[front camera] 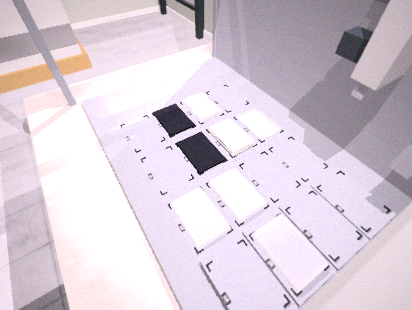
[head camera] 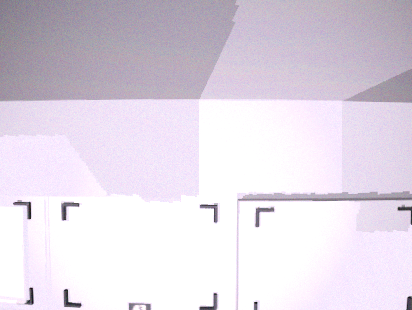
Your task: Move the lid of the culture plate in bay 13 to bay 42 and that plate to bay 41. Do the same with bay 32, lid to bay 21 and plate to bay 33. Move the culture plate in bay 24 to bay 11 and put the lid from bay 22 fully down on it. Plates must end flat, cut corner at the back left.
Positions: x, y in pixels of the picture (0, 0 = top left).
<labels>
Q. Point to a black lid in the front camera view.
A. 200, 151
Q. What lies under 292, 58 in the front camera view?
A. A grey wall.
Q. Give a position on a black lid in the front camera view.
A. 172, 118
</labels>
